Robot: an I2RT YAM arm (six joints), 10 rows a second.
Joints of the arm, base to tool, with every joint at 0 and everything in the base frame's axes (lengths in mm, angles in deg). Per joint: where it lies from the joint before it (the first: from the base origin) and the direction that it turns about. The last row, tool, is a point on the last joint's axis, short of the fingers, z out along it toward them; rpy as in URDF.
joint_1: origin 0 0 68 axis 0 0 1
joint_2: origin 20 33.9 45.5 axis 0 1 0
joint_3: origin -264 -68.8 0 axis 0 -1 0
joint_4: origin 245 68.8 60 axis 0 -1 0
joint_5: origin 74 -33.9 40.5 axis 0 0 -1
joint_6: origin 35.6 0 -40.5 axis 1 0 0
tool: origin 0 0 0 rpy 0 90 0
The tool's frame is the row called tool.
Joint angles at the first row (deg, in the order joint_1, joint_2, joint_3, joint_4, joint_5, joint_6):
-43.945, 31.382, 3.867, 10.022, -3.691, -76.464
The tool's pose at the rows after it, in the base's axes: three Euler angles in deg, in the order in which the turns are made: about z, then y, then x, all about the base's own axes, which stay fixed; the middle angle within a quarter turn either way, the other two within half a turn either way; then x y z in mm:
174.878 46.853 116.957 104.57 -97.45 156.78
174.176 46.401 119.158 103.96 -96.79 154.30
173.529 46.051 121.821 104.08 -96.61 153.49
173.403 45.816 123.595 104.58 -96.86 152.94
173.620 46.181 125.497 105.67 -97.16 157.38
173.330 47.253 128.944 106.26 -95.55 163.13
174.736 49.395 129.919 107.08 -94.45 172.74
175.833 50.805 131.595 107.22 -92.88 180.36
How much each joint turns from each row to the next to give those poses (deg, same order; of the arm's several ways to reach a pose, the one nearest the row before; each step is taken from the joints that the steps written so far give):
0.002, -0.530, -0.087, -1.053, -0.174, 0.438
-0.002, -0.004, 0.087, -1.669, -0.089, 0.790
-0.002, 0.438, 0.615, -2.025, -0.351, 1.142
0.002, 0.702, 0.439, -0.968, -0.263, 1.054
0.000, 0.269, 1.487, -2.278, -0.875, 1.493
0.172, -0.526, 1.932, -4.112, -1.843, 2.108
0.006, -0.879, 1.934, -2.390, -2.194, 2.198
0.083, -0.705, 1.759, -2.729, -1.678, 2.370

